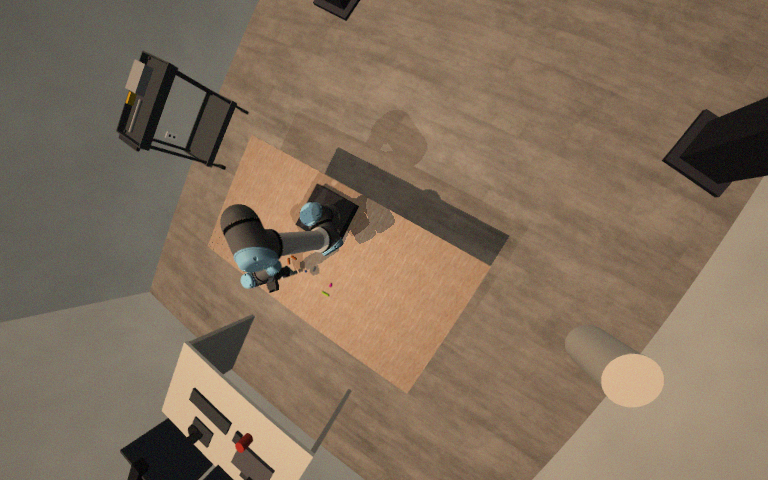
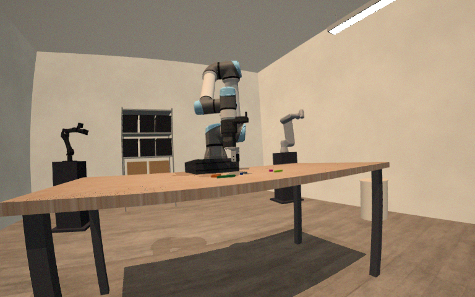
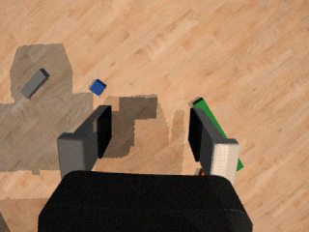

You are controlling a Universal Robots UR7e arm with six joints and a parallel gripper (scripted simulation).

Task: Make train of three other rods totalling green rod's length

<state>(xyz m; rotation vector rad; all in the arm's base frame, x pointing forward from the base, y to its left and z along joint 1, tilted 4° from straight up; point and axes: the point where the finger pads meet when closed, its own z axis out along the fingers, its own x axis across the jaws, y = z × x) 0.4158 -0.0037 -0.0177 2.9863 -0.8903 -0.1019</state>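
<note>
The small blue rod lies 3 cm behind my hand, 4 cm to the left of it and 8 cm below it. Also, from my hand: green rod 4 cm ahead, 6 cm to the right, 8 cm below; orange rod 10 cm to the right, 8 cm below; grey rod 8 cm behind, 7 cm to the left, 8 cm below.
</note>
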